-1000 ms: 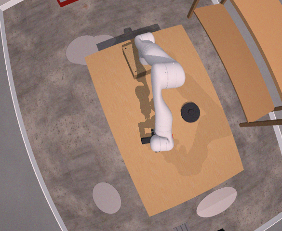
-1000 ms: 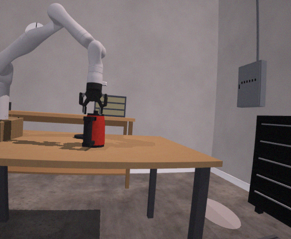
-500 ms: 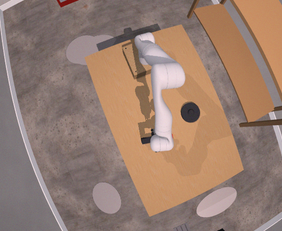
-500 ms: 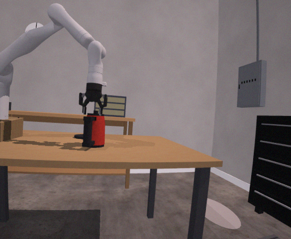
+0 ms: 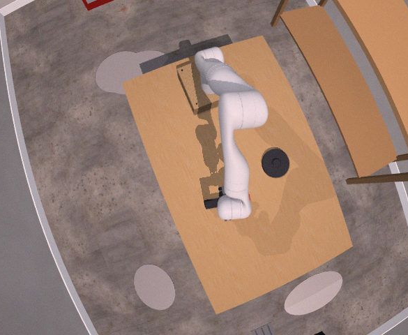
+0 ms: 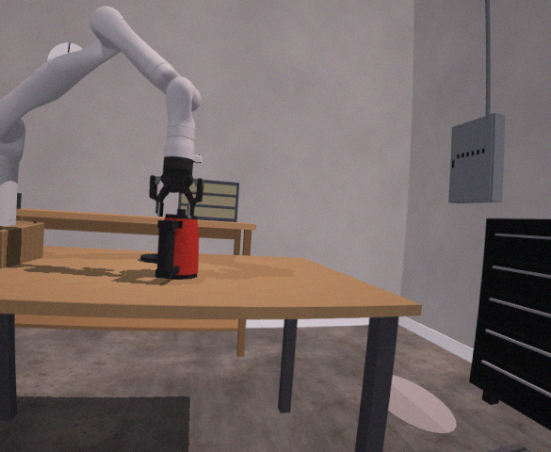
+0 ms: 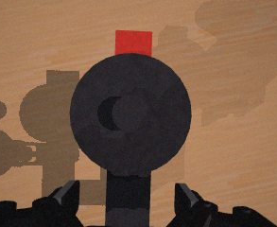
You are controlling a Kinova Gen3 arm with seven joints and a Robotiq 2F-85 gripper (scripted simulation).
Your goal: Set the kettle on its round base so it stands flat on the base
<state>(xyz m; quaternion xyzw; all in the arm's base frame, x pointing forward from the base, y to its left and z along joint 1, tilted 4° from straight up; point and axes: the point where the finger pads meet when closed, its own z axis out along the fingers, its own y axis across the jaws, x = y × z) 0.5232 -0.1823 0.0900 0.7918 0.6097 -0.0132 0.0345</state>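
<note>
Now: the red kettle 10 mm ahead of my hand, 20 mm to the left of it and 80 mm below it. From my hand the other things lie so: round black base (50 mm behind, 350 mm to the left, 160 mm below).
</note>
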